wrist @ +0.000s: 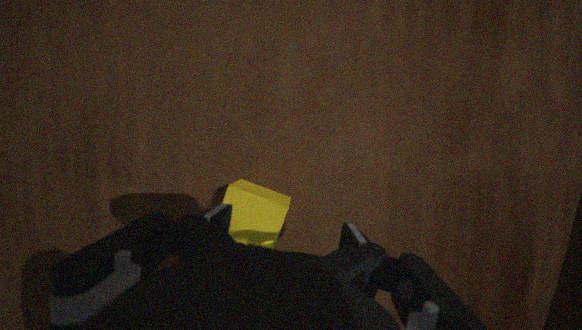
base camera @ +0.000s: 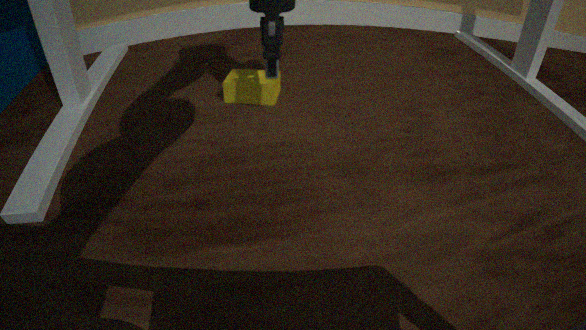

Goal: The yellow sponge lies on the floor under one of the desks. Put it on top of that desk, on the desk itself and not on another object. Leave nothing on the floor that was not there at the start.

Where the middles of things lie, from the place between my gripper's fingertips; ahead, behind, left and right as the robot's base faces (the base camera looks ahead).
Labels:
The yellow sponge [base camera: 247,86] lies 4 cm ahead of my hand, 4 cm to the left of it and 6 cm below it.

